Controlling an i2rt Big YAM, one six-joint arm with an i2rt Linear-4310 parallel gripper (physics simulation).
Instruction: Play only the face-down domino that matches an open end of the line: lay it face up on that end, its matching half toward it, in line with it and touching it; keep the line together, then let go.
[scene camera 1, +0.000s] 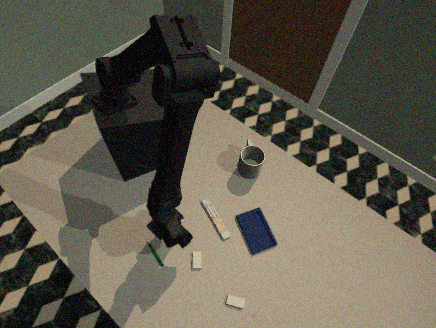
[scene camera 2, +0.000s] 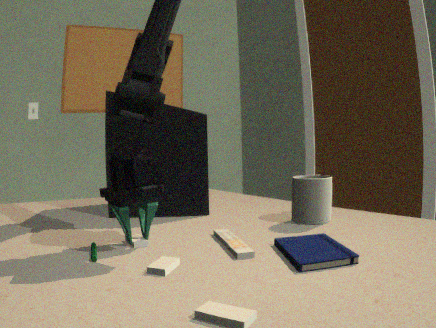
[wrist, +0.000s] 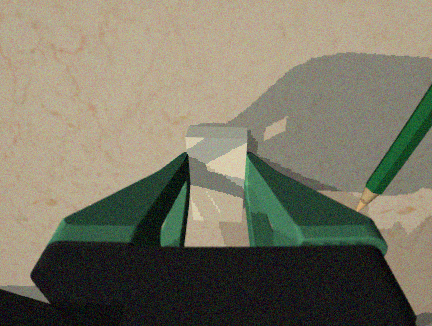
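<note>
The line is a long white strip with orange pips, lying flat near the blue book; its separate tiles are hard to tell apart. My gripper points down and is shut on a pale domino, a fingertip on each long side. That domino's upper face is blank; it is at or very near table height, left of the line in the scene camera 2 view. A second blank domino lies nearer the line. A third blank domino lies farther out.
A green pencil lies close beside the gripper. The blue book lies beside the line. A grey mug stands behind them, toward the door.
</note>
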